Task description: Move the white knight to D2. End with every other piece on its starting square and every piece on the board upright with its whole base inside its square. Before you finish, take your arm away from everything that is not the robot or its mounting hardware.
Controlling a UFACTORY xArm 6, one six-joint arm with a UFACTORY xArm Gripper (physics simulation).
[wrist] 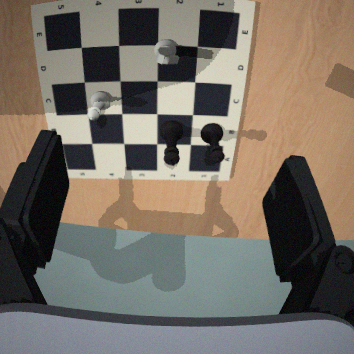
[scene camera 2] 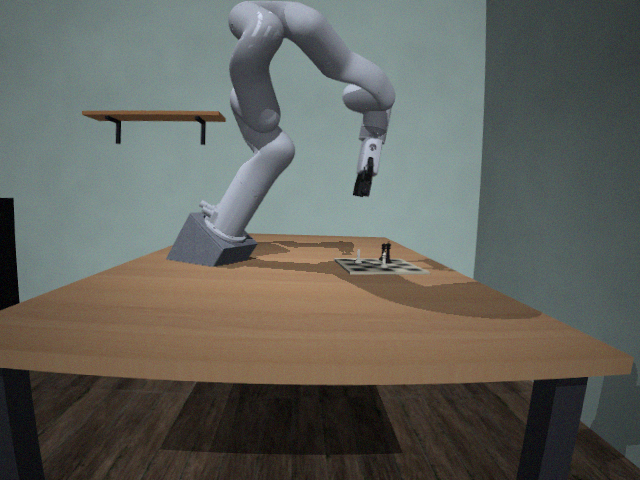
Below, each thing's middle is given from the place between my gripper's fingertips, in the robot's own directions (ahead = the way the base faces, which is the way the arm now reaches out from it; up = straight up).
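If you picture the chessboard (scene camera 2: 369, 265), my hand is 20 cm above it, 5 cm short of it and 4 cm to the left of it.
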